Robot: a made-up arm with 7 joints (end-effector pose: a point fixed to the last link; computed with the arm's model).
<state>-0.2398 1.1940 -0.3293 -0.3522 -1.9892 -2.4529 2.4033</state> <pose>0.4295 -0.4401 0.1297 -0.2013 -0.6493 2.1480</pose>
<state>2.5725 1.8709 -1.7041 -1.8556 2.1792 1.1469 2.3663</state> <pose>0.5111 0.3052 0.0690 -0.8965 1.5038 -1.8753</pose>
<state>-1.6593 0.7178 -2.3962 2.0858 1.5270 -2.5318 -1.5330</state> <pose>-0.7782 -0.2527 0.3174 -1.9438 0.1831 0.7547</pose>
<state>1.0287 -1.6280 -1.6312 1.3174 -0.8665 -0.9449 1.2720</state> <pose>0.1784 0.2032 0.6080 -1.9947 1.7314 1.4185</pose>
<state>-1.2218 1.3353 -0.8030 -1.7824 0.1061 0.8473 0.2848</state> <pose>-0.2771 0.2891 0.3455 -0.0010 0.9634 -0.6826</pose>
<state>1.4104 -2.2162 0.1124 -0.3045 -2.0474 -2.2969 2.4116</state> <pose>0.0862 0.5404 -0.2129 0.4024 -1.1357 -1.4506</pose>
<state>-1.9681 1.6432 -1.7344 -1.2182 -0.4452 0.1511 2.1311</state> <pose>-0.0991 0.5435 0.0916 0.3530 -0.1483 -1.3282</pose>
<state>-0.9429 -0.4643 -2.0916 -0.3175 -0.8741 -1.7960 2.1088</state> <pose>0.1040 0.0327 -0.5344 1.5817 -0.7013 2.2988</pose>
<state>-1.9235 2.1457 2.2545 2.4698 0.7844 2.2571 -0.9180</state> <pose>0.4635 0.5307 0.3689 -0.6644 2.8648 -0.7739</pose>
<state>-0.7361 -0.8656 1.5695 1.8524 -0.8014 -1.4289 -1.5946</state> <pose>0.4745 -0.5656 0.1581 -0.4247 -1.1293 2.4059</pose>
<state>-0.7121 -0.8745 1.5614 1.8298 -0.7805 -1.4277 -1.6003</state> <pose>0.4944 -0.5460 0.1514 -0.3967 -1.1622 2.4300</pose>
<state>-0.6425 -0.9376 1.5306 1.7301 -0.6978 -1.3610 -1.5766</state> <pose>0.5732 -0.4225 0.1028 -0.2075 -1.3248 2.5629</pose>
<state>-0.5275 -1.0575 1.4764 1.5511 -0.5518 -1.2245 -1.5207</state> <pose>0.6347 -0.1774 0.0510 -0.1229 1.5763 -2.6302</pose>
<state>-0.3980 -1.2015 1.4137 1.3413 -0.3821 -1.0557 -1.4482</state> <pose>0.5969 0.0764 0.0776 -0.3263 1.5673 -2.1546</pose>
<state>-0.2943 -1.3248 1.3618 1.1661 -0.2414 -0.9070 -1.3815</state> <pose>0.5100 0.2130 0.1659 -0.3304 1.5399 -1.7714</pose>
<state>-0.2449 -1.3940 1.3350 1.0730 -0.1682 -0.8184 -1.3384</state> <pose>0.4507 0.2512 0.2290 -0.2773 1.5103 -1.5810</pose>
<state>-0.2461 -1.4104 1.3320 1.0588 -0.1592 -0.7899 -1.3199</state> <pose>0.4321 0.2585 0.2418 -0.2609 1.4834 -1.5478</pose>
